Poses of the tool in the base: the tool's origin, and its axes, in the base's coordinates. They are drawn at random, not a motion.
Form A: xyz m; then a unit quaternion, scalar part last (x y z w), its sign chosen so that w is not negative.
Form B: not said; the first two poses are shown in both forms.
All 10 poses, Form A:
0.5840 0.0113 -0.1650 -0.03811 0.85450 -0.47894 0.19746
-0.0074 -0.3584 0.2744 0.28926 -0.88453 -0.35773 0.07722
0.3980 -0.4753 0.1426 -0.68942 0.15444 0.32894 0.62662
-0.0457 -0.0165 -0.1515 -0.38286 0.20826 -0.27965 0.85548
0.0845 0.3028 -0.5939 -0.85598 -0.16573 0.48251 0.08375
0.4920 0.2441 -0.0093 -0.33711 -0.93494 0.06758 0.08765
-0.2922 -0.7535 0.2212 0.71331 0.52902 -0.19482 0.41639
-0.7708 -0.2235 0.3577 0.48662 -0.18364 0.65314 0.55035
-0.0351 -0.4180 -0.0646 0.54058 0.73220 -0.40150 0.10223
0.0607 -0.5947 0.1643 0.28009 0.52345 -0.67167 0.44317
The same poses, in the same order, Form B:
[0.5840 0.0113 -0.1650], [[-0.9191 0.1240 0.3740], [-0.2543 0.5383 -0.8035], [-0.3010 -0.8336 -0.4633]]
[-0.0074 -0.3584 0.2744], [[-0.8207 -0.4565 -0.3436], [-0.5670 0.5767 0.5882], [-0.0703 0.6775 -0.7321]]
[0.3980 -0.4753 0.1426], [[0.7359 -0.6252 -0.2600], [0.1993 -0.1670 0.9656], [-0.6471 -0.7624 0.0017]]
[-0.0457 -0.0165 -0.1515], [[0.7568 0.3190 0.5705], [-0.6379 0.5504 0.5386], [-0.1422 -0.7715 0.6201]]
[0.0845 0.3028 -0.5939], [[0.4794 0.2029 -0.8538], [0.3645 -0.9310 -0.0166], [-0.7983 -0.3033 -0.5203]]
[0.4920 0.2441 -0.0093], [[-0.7573 0.6185 -0.2095], [0.6422 0.7636 -0.0673], [0.1183 -0.1855 -0.9755]]
[-0.2922 -0.7535 0.2212], [[0.3644 0.9169 0.1626], [0.5925 -0.0935 -0.8002], [-0.7185 0.3879 -0.5773]]
[-0.7708 -0.2235 0.3577], [[0.0794 -0.8976 0.4335], [0.5402 -0.3268 -0.7755], [0.8378 0.2957 0.4590]]
[-0.0351 -0.4180 -0.0646], [[-0.3946 0.8737 -0.2844], [0.7095 0.0931 -0.6985], [-0.5838 -0.4774 -0.6567]]
[0.0607 -0.5947 0.1643], [[-0.4503 0.8886 0.0877], [-0.3021 -0.0592 -0.9514], [-0.8402 -0.4549 0.2951]]

